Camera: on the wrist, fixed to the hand. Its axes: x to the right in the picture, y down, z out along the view.
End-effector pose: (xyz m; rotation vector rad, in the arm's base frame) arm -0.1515 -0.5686 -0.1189 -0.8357 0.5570 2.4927
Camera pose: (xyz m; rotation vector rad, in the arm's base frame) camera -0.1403 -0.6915 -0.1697 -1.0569 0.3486 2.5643
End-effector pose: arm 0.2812 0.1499 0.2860 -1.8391 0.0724 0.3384
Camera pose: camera 0.2728 0.0255 0.2382 -2.0628 0.1368 0.2644
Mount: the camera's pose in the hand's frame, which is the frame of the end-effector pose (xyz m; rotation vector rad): -0.0106 0.0829 -0.1041 -0.2067 0.1116 0.0196
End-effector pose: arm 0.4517 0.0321 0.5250 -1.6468 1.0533 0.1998
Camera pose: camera 0.3469 -0.0496 0.5121 -1.8512 1.1647 0.2384
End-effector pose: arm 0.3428 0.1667 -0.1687 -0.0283 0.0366 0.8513
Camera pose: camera 0.2713 0.2092 -0.2731 -0.2699 0.0536 0.8698
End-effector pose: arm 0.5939 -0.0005 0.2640 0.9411 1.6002 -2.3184
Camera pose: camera 0.6829 0.0560 0.1821 1.0470 1.8228 -2.0706
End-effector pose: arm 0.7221 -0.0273 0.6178 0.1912 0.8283 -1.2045
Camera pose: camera 0.7455 0.0689 0.5282 0.0980 1.0399 -1.0891
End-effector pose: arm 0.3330 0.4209 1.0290 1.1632 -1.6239 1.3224
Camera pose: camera 0.2576 0.5300 1.0141 0.9361 -1.6503 1.1784
